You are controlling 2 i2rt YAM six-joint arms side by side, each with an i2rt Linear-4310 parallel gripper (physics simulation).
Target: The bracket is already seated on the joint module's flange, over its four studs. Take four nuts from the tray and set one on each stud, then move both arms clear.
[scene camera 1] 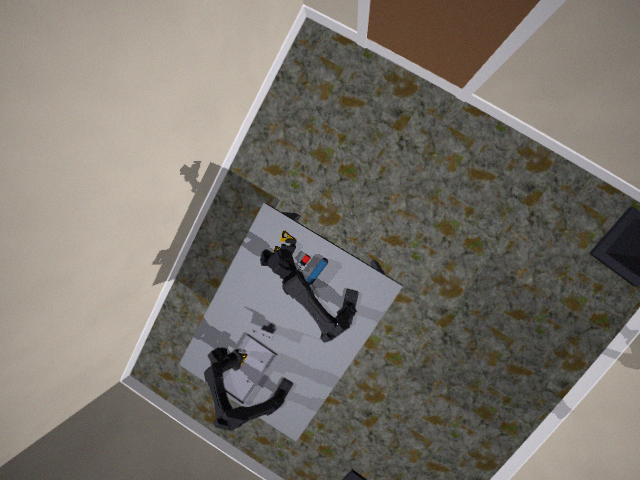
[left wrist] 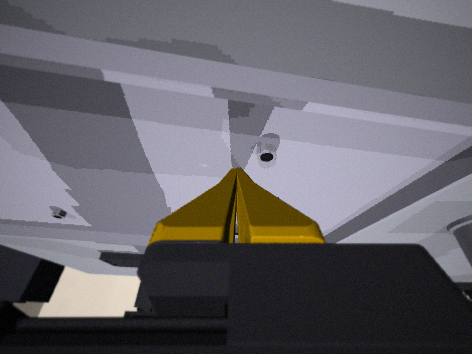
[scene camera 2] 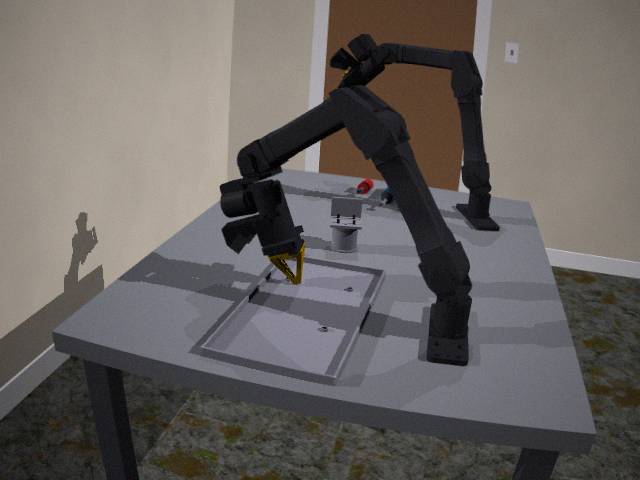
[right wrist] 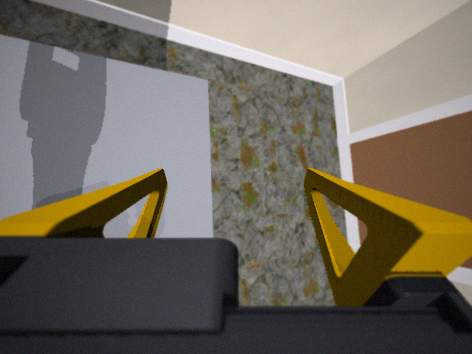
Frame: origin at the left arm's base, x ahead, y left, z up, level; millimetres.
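Seen in the pictures: left gripper, fingertip midpoint: [scene camera 1: 246, 354] [left wrist: 236, 176] [scene camera 2: 297, 283]; right gripper, fingertip midpoint: [scene camera 1: 280, 238] [right wrist: 235, 176]; left arm's base, origin of the base link: [scene camera 1: 281, 392] [scene camera 2: 447, 334]; right arm's base, origin of the base link: [scene camera 1: 348, 306] [scene camera 2: 476, 218].
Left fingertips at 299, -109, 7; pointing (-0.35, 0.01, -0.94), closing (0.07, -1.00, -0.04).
Observation:
Offsets run from my left fingertips to a thing's top centre, as dx, dy, dz. Level surfaces: height alone.
The tray @[-37, +97, +9] [scene camera 1: 263, 344] [scene camera 2: 266, 365] [left wrist: 150, 66] lies on the table. Nuts stand apart on its floor: one nut @[-103, -8, +2] [scene camera 2: 349, 289], another nut @[-85, +160, +2] [scene camera 2: 323, 328], and in the left wrist view one nut @[+24, -14, +2] [left wrist: 266, 156] beyond the fingertips and one nut [left wrist: 59, 213] at the left. My left gripper [scene camera 1: 244, 359] [scene camera 2: 297, 282] [left wrist: 236, 176] is shut and empty, low over the tray. The bracket [scene camera 2: 346, 207] sits upright on the joint module [scene camera 2: 344, 240] [scene camera 1: 268, 327]; whether its studs carry nuts is too small to tell. My right gripper [scene camera 1: 282, 242] [right wrist: 235, 176] is open and empty, high above the table's far end.
A red bottle-like object @[-39, -685, +27] [scene camera 1: 305, 259] [scene camera 2: 364, 186] and a blue one @[-125, -649, +34] [scene camera 1: 317, 270] [scene camera 2: 387, 195] lie on the table @[dz -7] [scene camera 2: 496, 392] beyond the joint module. The left arm [scene camera 2: 408, 186] arches over the table. The right arm [scene camera 2: 471, 118] stands at the far end, near the door.

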